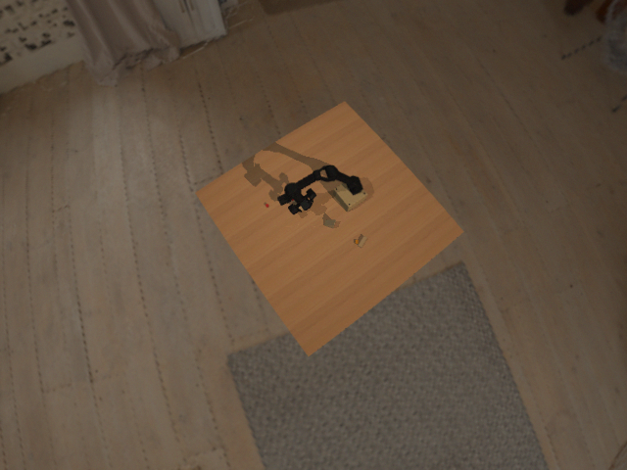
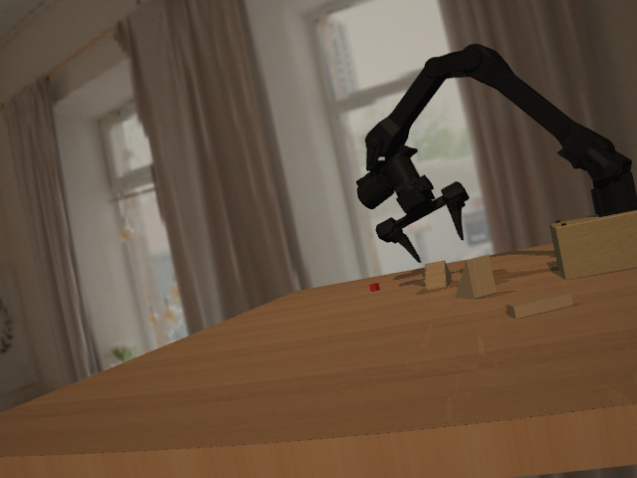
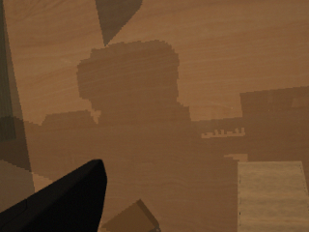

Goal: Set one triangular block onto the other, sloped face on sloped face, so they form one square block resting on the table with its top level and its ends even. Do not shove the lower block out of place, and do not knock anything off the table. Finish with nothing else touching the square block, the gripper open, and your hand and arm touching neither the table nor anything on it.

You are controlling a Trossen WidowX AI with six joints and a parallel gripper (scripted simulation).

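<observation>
Now: gripper tip 9 cm to the left of the tan piece, 7 cm past it and 7 cm above it.
</observation>
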